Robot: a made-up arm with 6 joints. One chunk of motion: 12 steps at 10 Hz.
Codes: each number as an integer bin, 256 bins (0 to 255) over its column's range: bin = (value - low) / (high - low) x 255, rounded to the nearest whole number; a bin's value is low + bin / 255 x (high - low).
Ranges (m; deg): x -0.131..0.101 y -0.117..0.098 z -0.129..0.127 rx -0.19..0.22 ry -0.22..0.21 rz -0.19..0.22
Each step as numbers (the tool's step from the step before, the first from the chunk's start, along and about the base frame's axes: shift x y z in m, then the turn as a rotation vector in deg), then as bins.
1 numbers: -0.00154 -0.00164 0.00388 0.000 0.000 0.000
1 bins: 142 137 132 118 130 118
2 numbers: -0.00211 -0.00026 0.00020 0.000 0.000 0.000
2 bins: 142 138 129 118 130 118
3 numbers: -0.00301 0.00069 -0.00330 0.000 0.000 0.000
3 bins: 141 140 125 118 130 118
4 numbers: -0.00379 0.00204 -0.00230 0.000 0.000 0.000
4 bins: 140 141 126 118 130 118
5 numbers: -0.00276 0.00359 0.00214 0.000 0.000 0.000
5 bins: 141 143 131 118 130 118
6 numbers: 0.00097 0.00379 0.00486 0.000 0.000 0.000
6 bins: 145 143 133 118 130 118
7 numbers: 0.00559 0.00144 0.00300 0.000 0.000 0.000
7 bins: 150 140 131 118 130 118
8 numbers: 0.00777 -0.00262 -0.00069 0.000 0.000 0.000
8 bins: 153 136 128 118 130 118
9 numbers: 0.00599 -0.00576 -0.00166 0.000 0.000 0.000
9 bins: 151 132 127 118 130 118
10 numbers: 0.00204 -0.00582 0.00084 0.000 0.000 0.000
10 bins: 146 132 129 118 130 118
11 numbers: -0.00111 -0.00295 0.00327 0.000 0.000 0.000
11 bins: 143 135 132 118 130 118
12 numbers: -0.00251 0.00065 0.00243 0.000 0.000 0.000
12 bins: 141 140 131 118 130 118
